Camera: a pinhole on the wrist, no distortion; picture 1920 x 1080 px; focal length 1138.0 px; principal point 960.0 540.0 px. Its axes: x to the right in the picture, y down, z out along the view. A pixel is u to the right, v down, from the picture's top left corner.
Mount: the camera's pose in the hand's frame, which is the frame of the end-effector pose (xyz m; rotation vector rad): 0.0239 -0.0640 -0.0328 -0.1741 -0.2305 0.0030
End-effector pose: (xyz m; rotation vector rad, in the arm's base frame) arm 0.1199 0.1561 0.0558 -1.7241 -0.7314 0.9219
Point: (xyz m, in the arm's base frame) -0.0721 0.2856 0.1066
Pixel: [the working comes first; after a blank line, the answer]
In the camera's frame: 0.0253 -0.0765 0.2397

1080.1 176.7
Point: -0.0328 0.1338 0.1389
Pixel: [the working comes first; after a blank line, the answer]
In the camera's frame: -0.1083 -0.0407 0.1590

185.2 248.5
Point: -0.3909 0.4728 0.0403
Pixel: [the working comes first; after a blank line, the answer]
In the camera's frame: 0.1116 -0.1515 0.5975

1172.5 251.4
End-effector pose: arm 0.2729 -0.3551 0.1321 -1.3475 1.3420 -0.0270
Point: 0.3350 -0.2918 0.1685
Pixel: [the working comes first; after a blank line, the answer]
In the camera's frame: -0.0433 0.0005 0.1197

548.4 544.7
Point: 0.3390 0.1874 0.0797
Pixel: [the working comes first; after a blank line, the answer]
In the camera's frame: -0.2171 0.1516 0.5492

510.1 854.1
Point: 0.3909 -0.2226 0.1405
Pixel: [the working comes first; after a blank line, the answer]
In the camera's frame: -0.0313 -0.0097 0.2116

791.5 488.0
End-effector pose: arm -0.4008 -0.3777 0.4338 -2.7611 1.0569 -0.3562
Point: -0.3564 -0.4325 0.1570
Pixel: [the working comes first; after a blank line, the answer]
In the camera's frame: 0.0729 0.0865 0.3182

1220.8 849.3
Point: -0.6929 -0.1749 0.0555
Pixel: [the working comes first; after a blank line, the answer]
In the camera's frame: -0.3425 0.1225 0.4448

83.8 853.3
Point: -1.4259 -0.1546 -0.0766
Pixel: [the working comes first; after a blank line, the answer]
In the camera's frame: -0.8977 0.5998 0.5828

outside the picture
